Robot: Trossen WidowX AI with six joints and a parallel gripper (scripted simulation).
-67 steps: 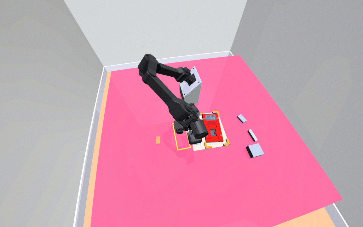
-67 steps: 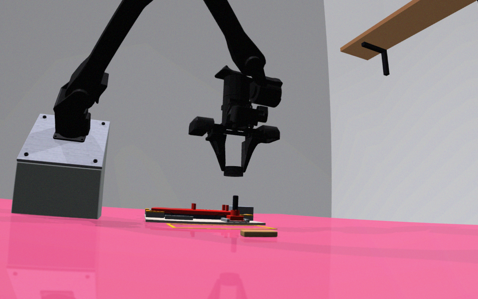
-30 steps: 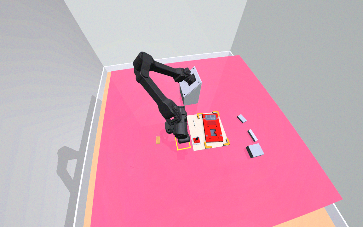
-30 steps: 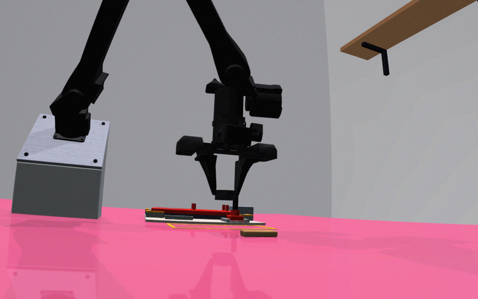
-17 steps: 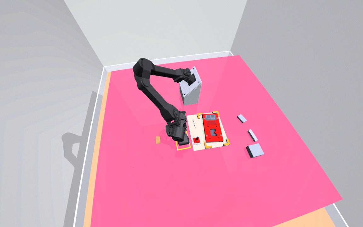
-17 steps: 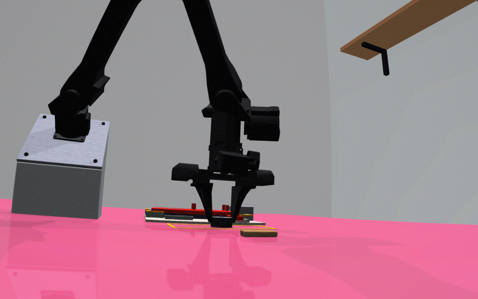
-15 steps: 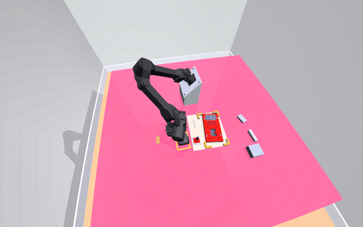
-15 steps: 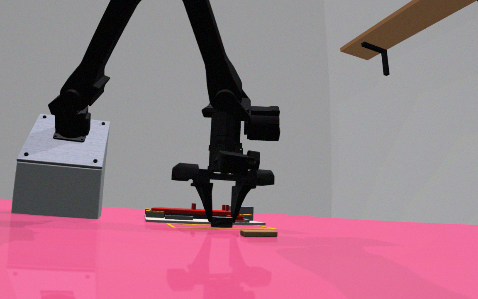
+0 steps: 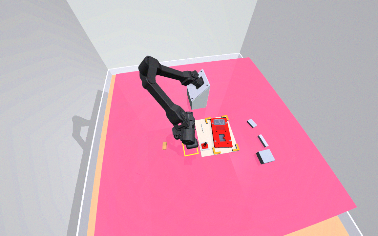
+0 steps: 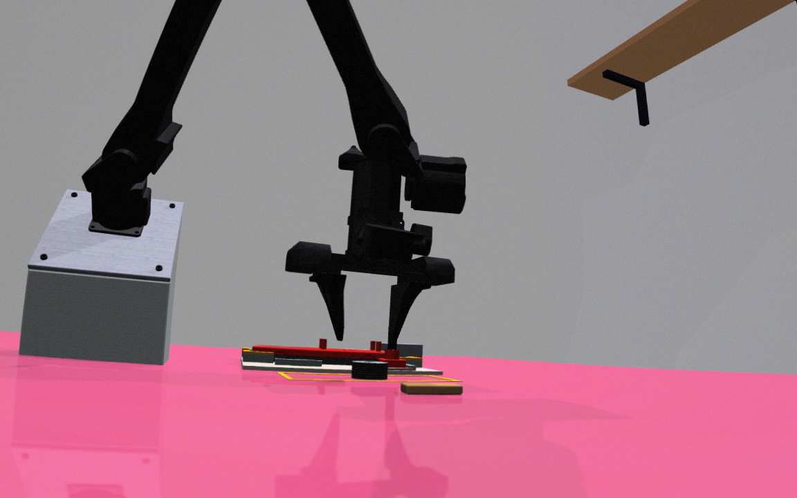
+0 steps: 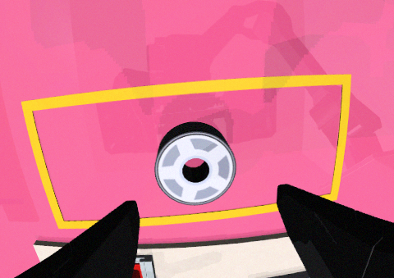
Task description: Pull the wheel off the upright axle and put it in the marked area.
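The dark wheel lies 30 mm below my gripper tip. Also, from my gripper tip: small wooden block 10 mm ahead, 150 mm to the right, 40 mm below.
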